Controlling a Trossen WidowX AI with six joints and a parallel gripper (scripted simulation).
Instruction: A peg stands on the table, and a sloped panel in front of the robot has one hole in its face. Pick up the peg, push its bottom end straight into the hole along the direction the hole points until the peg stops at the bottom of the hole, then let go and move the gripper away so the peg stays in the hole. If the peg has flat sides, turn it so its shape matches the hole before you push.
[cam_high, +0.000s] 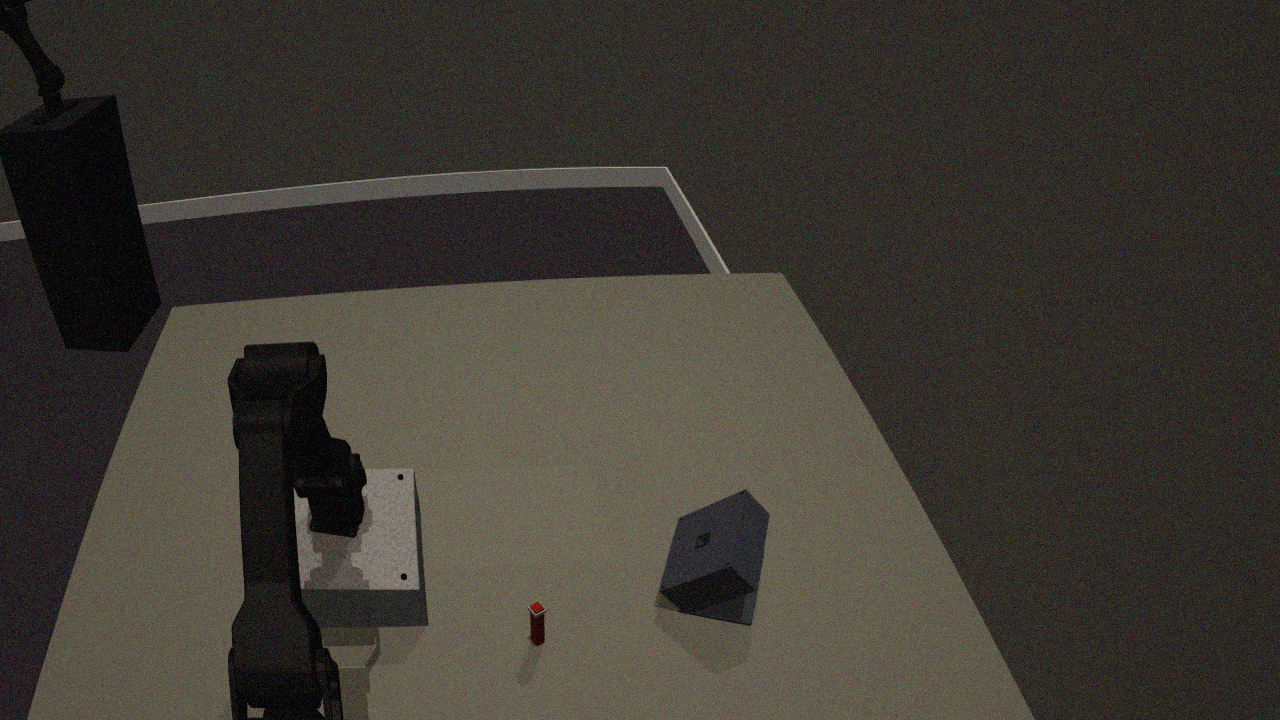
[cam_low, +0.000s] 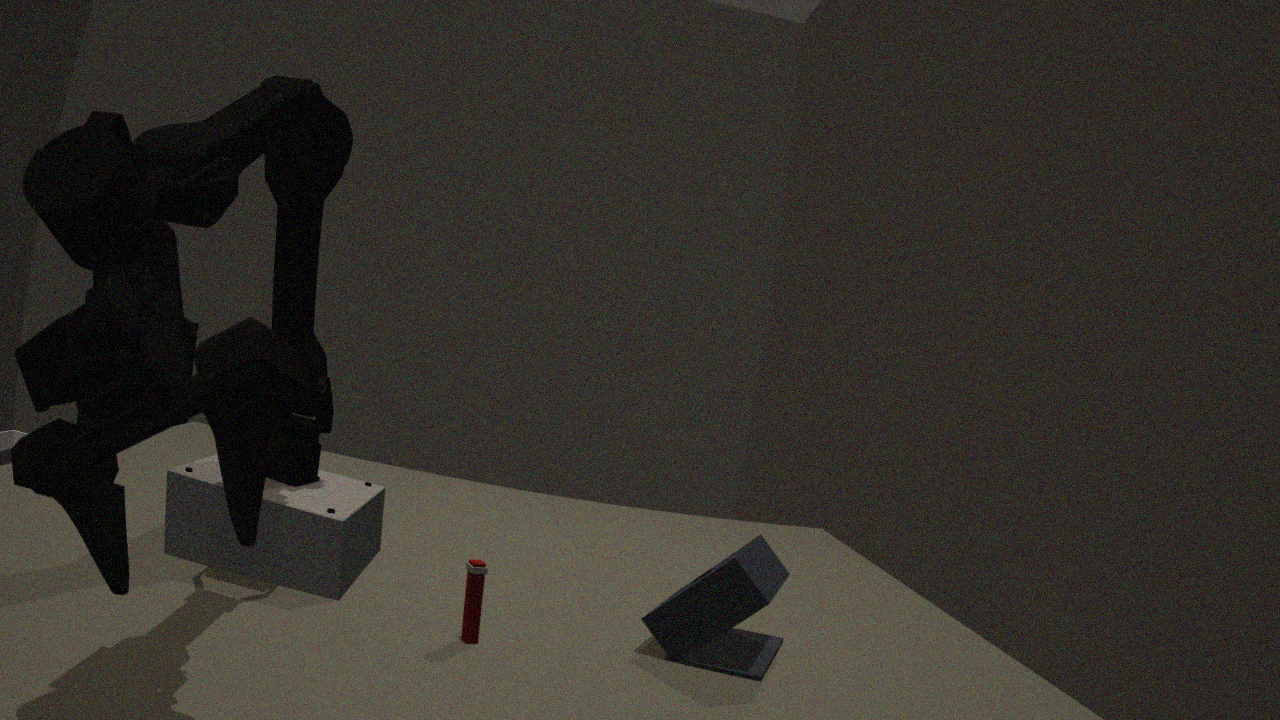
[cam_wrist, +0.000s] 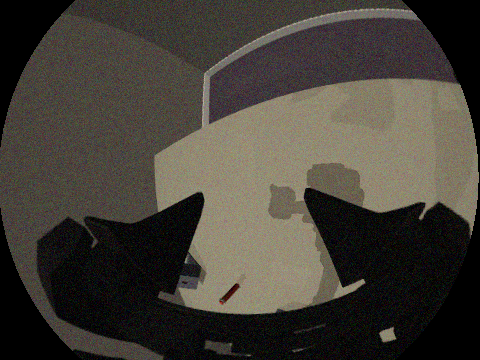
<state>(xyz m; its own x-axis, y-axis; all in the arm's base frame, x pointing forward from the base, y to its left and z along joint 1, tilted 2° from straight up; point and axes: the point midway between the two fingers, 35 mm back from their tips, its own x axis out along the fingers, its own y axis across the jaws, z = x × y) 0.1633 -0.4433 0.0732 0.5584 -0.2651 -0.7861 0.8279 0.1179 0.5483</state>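
The red square peg lies 34 cm to the left of my gripper tip, 8 cm below it and 8 cm ahead of it. The rest, counted from my gripper tip: blue-grey sloped panel (45 cm to the left, 30 cm ahead, 8 cm below).
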